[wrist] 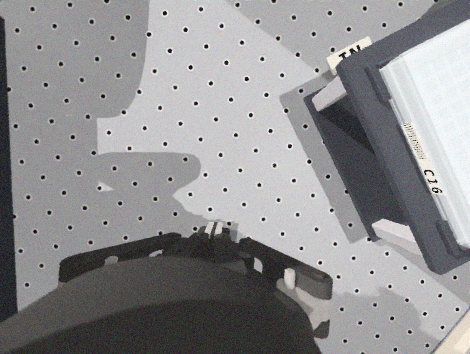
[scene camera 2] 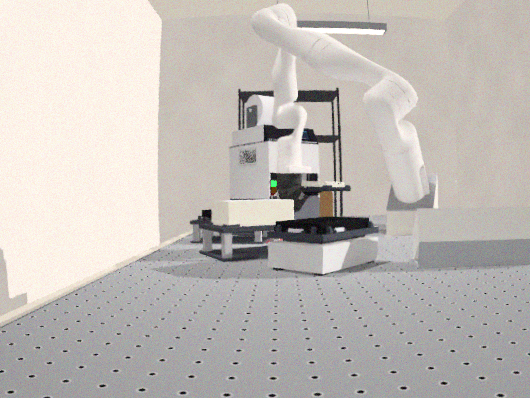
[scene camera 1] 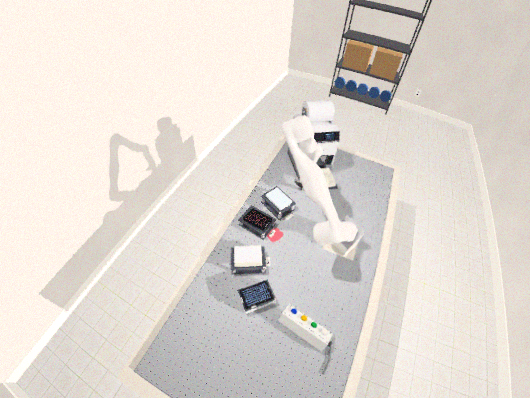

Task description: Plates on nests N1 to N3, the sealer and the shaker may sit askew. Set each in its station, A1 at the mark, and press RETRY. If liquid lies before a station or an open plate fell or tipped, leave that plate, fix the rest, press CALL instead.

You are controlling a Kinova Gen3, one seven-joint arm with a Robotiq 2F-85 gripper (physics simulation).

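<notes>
My gripper (wrist: 215, 232) (scene camera 2: 298, 207) is shut and empty, low beside nest N1 (wrist: 392, 167). Clear plate C16 (wrist: 435, 125) (scene camera 1: 278, 199) lies on N1, its near edge about parallel to the nest's. A dark plate with red wells (scene camera 1: 257, 218) is on N3, with red liquid (scene camera 1: 275, 234) before that nest. A cream-topped plate (scene camera 1: 248, 255) (scene camera 2: 255, 211) is on another nest (scene camera 2: 227, 245). A dark plate with blue wells (scene camera 1: 257, 294) (scene camera 2: 327, 223) is on the shaker (scene camera 2: 322, 256); its exact seating is unclear. The sealer (scene camera 1: 327, 145) (scene camera 2: 249, 172) has a cream plate (scene camera 1: 327, 177) on its tray.
A button box (scene camera 1: 306, 329) with blue, yellow, green and white buttons stands near the shaker. A dark edge (wrist: 7, 200) runs down the left of the wrist view. The arm's base plate (scene camera 1: 347, 254) is on the bench's right side. A shelf rack (scene camera 1: 382, 39) stands behind.
</notes>
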